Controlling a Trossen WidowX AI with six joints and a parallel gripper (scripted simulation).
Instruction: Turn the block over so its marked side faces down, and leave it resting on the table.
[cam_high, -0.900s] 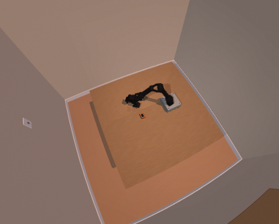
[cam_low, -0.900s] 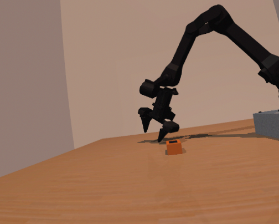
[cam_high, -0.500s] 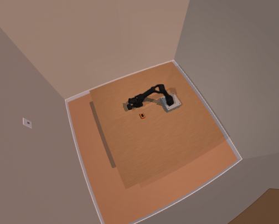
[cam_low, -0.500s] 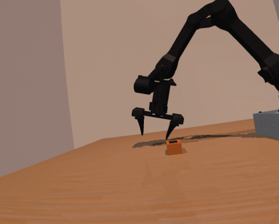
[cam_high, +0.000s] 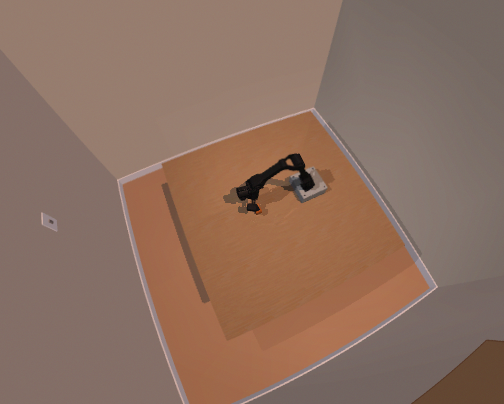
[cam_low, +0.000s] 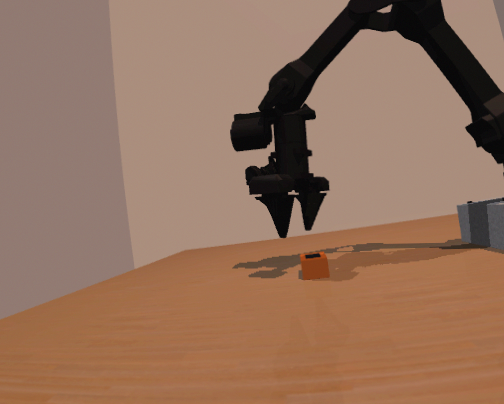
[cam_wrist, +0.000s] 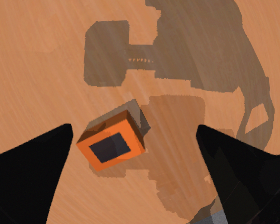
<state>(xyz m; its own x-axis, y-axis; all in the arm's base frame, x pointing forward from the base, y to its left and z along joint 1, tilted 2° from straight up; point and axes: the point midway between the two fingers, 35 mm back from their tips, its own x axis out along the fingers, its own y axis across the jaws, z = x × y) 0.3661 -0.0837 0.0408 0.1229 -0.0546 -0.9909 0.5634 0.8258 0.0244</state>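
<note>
My gripper tip is 40 mm to the right of the orange block, 40 mm above it and 20 mm past it.
</note>
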